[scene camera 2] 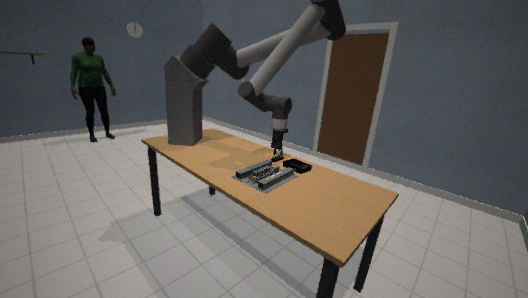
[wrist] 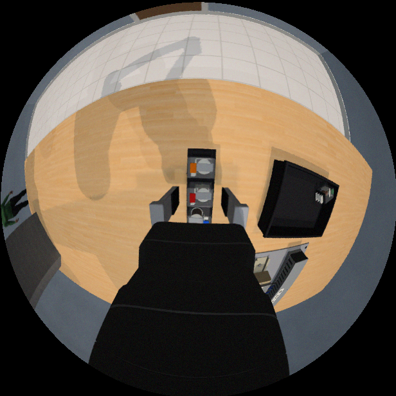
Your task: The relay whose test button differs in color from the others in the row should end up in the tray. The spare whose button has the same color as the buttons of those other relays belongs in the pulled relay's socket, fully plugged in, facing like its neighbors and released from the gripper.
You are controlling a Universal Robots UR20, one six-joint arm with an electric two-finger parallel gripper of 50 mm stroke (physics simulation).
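Frame: origin at the arm's base, x ahead, y left, z up, level; metres.
Seen in the pictures: gripper, fingertip midpoint: [scene camera 2: 277,156]; arm's base, origin of the base link: [scene camera 2: 192,68].
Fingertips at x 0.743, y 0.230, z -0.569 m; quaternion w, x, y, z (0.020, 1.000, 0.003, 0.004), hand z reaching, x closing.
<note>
Pixels of each thing's top centre, then the offset from my fingertips to it. "spot": a spot on its surface instead.
- black tray, middle of its top: [scene camera 2: 297,163] dy -0.013, dx +0.182, dz +0.004 m
- relay row, surface spot: [scene camera 2: 265,173] spot: dy -0.302, dx +0.148, dz +0.001 m
The black spares holder [wrist: 201,152] stands on the table in the wrist view, with a spare with an orange button [wrist: 203,167], a spare with a red button [wrist: 201,194] and a spare with a blue button [wrist: 198,215]. The blue one is turned the other way round and partly hidden by the gripper body. My gripper [scene camera 2: 277,158] [wrist: 199,195] is open above the holder, its fingers on either side near the red and blue spares. A relay with a green part [wrist: 325,194] lies in the black tray [scene camera 2: 296,169] [wrist: 268,200]. The relay row [scene camera 2: 265,173] is too small to read button colors or the socket.
The panel [wrist: 296,249] with the row lies beside the tray, partly hidden by the gripper in the wrist view. Raised grey wiring ducts [scene camera 2: 276,178] [wrist: 286,272] flank the row. The robot's pedestal [scene camera 2: 184,107] stands at the table's far end. A person [scene camera 2: 91,65] stands beyond the table.
</note>
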